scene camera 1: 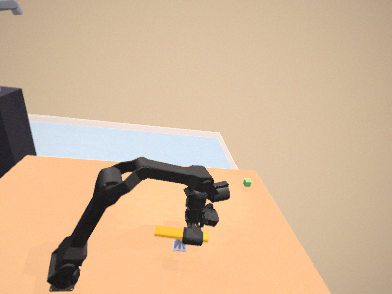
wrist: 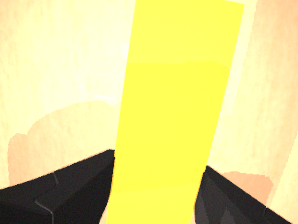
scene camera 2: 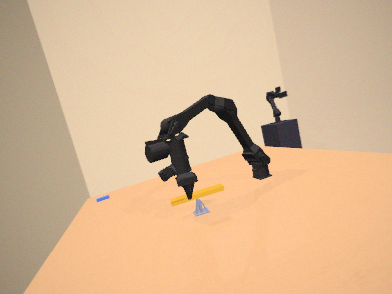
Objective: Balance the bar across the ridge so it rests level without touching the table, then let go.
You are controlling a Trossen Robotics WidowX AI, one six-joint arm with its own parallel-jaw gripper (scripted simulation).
I see my gripper (scene camera 1: 190,235) and a yellow bar (wrist: 178,65).
My gripper also shows in the wrist view (wrist: 156,167) and in scene camera 2 (scene camera 2: 189,197).
